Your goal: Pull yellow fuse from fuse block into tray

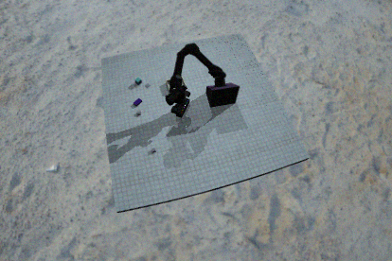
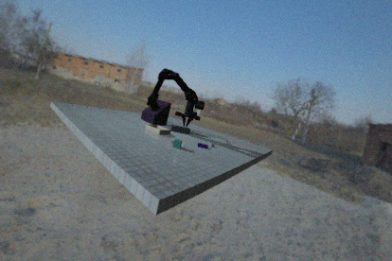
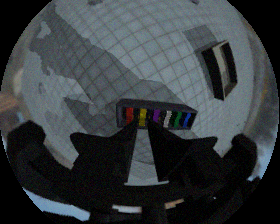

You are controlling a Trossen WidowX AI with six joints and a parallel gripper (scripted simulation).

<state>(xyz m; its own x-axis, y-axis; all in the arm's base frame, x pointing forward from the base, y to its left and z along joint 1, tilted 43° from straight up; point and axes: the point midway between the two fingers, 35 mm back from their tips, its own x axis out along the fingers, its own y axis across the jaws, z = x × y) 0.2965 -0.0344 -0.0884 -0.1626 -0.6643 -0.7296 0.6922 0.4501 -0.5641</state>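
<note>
The yellow fuse lies 20 mm below my gripper tip. Round my gripper tip: purple block (270 mm ahead, 190 mm to the right, 40 mm below); then tray (240 mm to the right, 50 mm behind, 40 mm below); then teal cube (370 mm to the right, 220 mm ahead, 30 mm below).
</note>
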